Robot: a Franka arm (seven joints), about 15 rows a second.
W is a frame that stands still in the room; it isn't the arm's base.
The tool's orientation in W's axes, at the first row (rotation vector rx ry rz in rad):
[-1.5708, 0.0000, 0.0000]
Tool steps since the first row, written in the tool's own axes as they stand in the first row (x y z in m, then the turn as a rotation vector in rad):
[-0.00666, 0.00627, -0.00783, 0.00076, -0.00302, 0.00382]
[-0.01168, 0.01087, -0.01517, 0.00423, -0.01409, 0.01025]
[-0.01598, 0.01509, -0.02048, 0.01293, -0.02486, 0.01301]
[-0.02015, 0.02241, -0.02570, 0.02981, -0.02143, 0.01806]
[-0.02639, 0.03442, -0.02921, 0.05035, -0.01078, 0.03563]
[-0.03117, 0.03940, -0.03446, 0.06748, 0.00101, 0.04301]
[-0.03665, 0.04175, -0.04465, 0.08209, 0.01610, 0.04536]
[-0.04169, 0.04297, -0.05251, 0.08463, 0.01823, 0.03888]
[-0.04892, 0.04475, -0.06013, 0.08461, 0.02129, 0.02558]
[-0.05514, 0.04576, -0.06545, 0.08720, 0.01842, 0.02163]
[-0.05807, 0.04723, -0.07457, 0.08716, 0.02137, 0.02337]
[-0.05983, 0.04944, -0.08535, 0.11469, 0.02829, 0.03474]
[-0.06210, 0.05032, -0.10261, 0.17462, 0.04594, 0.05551]
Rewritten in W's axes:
[-0.00666, -0.00783, -0.00627, 0.00076, 0.00382, 0.00302]
[-0.01168, -0.01517, -0.01087, 0.00423, 0.01025, 0.01409]
[-0.01598, -0.02048, -0.01509, 0.01293, 0.01301, 0.02486]
[-0.02015, -0.02570, -0.02241, 0.02981, 0.01806, 0.02143]
[-0.02639, -0.02921, -0.03442, 0.05035, 0.03563, 0.01078]
[-0.03117, -0.03446, -0.03940, 0.06748, 0.04301, -0.00101]
[-0.03665, -0.04465, -0.04175, 0.08209, 0.04536, -0.01610]
[-0.04169, -0.05251, -0.04297, 0.08463, 0.03888, -0.01823]
[-0.04892, -0.06013, -0.04475, 0.08461, 0.02558, -0.02129]
[-0.05514, -0.06545, -0.04576, 0.08720, 0.02163, -0.01842]
[-0.05807, -0.07457, -0.04723, 0.08716, 0.02337, -0.02137]
[-0.05983, -0.08535, -0.04944, 0.11469, 0.03474, -0.02829]
[-0.06210, -0.10261, -0.05032, 0.17462, 0.05551, -0.04594]

